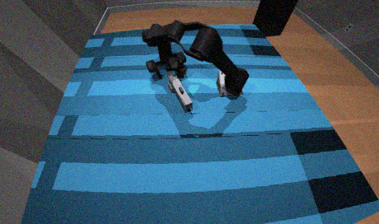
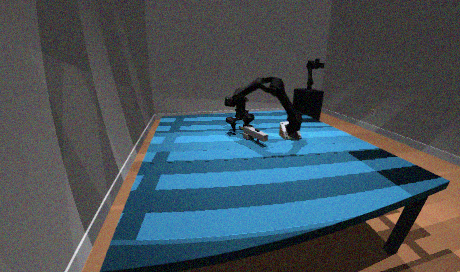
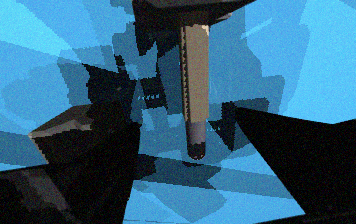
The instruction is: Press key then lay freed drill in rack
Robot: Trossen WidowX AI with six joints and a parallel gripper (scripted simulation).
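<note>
My gripper tip is 50 mm to the right of the drill, 30 mm below it and 10 mm past it.
</note>
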